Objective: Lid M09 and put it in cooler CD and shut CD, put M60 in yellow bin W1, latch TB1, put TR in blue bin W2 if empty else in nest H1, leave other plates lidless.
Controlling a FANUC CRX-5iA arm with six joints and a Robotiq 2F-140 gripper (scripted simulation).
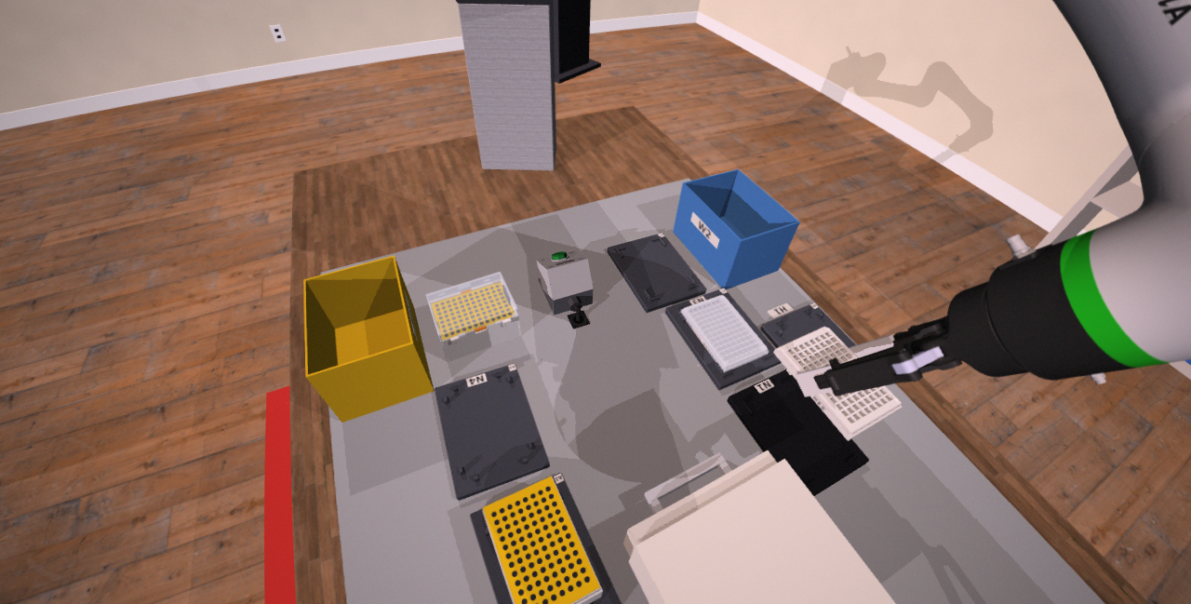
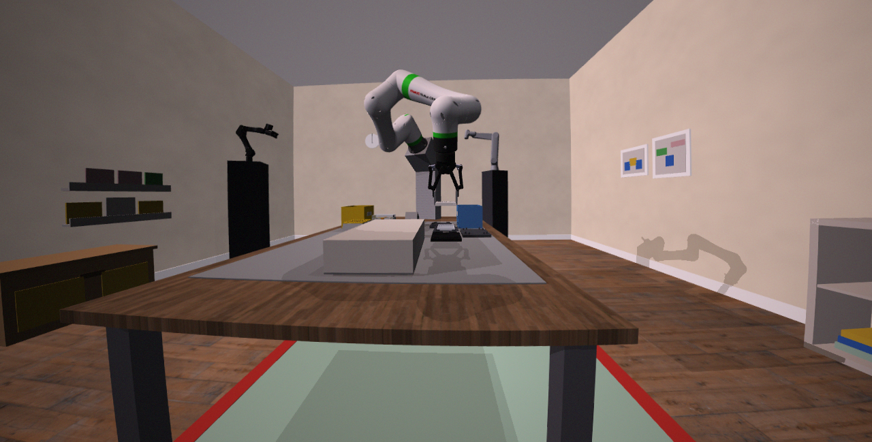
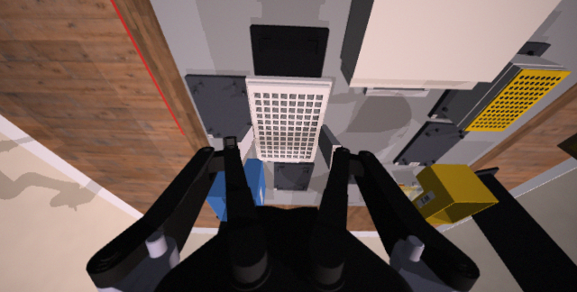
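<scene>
My hand is 53 cm past the yellow bin W1, 32 cm to the left of it and 13 cm above it. The rest, counted from my hand: black nest N1: 16 cm below; white assay plate: 2 cm below; nest H1: 2 cm behind, 16 cm to the left, 16 cm below.
</scene>
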